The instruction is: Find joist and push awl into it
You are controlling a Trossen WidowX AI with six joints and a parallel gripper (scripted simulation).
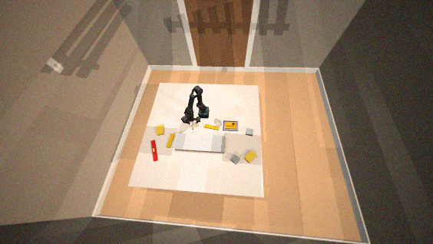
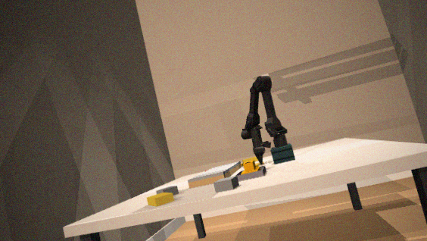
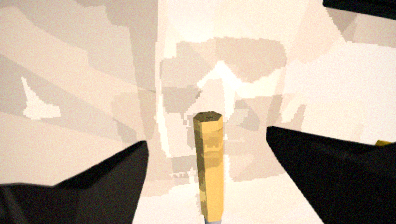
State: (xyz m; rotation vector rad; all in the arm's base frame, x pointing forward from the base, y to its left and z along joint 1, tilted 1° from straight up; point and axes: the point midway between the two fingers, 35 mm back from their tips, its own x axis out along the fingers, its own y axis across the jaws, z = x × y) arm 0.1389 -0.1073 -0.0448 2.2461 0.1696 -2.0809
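Now: the awl 60 mm ahead of my gripper tip and 10 mm to the left of it. Also, from my gripper tip: stud finder 440 mm to the left, 40 mm above, 10 mm ahead; red bar 370 mm to the right, 340 mm ahead, 10 mm above; grey tray 430 mm to the left, 10 mm ahead, 10 mm above.
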